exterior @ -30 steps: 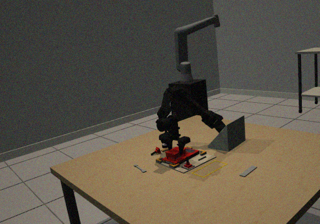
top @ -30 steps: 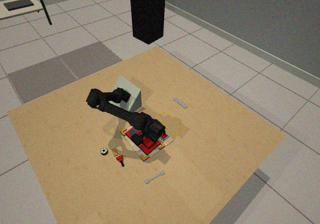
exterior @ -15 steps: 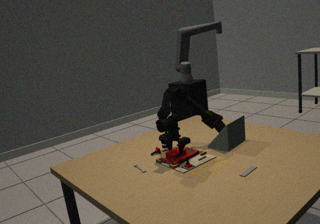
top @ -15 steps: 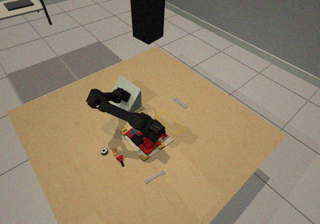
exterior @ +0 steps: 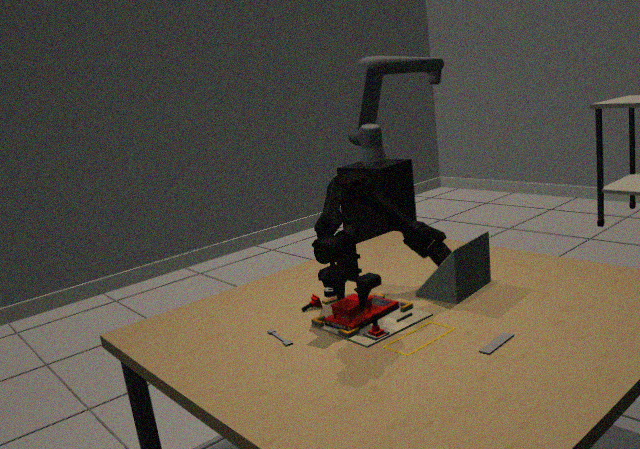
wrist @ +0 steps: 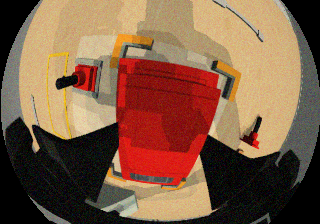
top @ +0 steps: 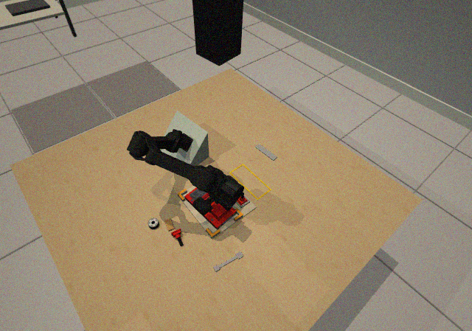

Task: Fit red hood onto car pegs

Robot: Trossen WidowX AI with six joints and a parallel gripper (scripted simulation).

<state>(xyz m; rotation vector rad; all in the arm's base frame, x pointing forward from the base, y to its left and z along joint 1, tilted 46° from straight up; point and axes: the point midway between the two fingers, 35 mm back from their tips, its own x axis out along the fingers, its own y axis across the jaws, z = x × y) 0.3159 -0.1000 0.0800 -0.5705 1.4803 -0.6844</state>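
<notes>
Right now the hood is 10 mm above my gripper tip. From my gripper tip the other things lie so: grey bar (170 mm ahead, 120 mm to the right, 50 mm below); wheel (140 mm behind, 210 mm to the right, 40 mm below); tan block (100 mm behind, 170 mm to the right, 50 mm below).
</notes>
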